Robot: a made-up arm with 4 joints. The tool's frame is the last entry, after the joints.
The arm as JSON. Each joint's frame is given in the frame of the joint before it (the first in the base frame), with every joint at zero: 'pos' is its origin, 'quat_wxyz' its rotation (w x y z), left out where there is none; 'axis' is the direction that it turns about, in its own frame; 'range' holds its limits. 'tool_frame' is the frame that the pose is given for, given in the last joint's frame.
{
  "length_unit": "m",
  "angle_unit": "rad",
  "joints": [
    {
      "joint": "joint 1",
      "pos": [
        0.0,
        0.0,
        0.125
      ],
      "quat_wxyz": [
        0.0,
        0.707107,
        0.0,
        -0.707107
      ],
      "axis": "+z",
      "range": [
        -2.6,
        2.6
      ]
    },
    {
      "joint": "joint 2",
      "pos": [
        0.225,
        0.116,
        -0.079
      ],
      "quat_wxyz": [
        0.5,
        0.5,
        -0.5,
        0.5
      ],
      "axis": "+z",
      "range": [
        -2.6,
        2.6
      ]
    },
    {
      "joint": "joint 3",
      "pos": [
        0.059,
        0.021,
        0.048
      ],
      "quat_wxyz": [
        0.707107,
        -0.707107,
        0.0,
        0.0
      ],
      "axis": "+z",
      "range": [
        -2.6,
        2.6
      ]
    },
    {
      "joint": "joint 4",
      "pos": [
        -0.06,
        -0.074,
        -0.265
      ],
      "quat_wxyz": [
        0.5,
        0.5,
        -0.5,
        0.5
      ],
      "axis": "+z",
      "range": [
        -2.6,
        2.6
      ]
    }
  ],
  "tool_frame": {
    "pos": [
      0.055,
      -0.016,
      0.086
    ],
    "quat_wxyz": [
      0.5,
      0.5,
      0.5,
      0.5
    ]
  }
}
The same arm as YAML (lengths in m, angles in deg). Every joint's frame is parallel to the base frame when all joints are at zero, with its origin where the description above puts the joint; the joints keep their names.
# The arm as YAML. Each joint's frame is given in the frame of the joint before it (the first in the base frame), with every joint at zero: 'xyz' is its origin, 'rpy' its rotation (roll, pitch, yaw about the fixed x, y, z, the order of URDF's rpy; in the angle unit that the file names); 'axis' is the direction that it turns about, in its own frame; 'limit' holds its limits. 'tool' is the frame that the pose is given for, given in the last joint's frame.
units:
  length: m
  angle: deg
joints:
  - name: joint 1
    type: revolute
    origin:
      xyz: [0.0, 0.0, 0.125]
      rpy: [0.0, 0.0, 0.0]
    axis: [-1.0, 0.0, 0.0]
    limit:
      lower: -148.97
      upper: 148.97
  - name: joint 2
    type: revolute
    origin:
      xyz: [0.079, -0.116, -0.225]
      rpy: [0.0, 0.0, 0.0]
    axis: [0.0, 1.0, 0.0]
    limit:
      lower: -148.97
      upper: 148.97
  - name: joint 3
    type: revolute
    origin:
      xyz: [-0.059, 0.048, 0.021]
      rpy: [0.0, 0.0, 0.0]
    axis: [0.0, 0.0, 1.0]
    limit:
      lower: -148.97
      upper: 148.97
  - name: joint 4
    type: revolute
    origin:
      xyz: [0.06, 0.074, -0.265]
      rpy: [0.0, 0.0, 0.0]
    axis: [0.0, 1.0, 0.0]
    limit:
      lower: -148.97
      upper: 148.97
tool:
  origin:
    xyz: [-0.016, 0.086, 0.055]
    rpy: [0.0, 0.0, 0.0]

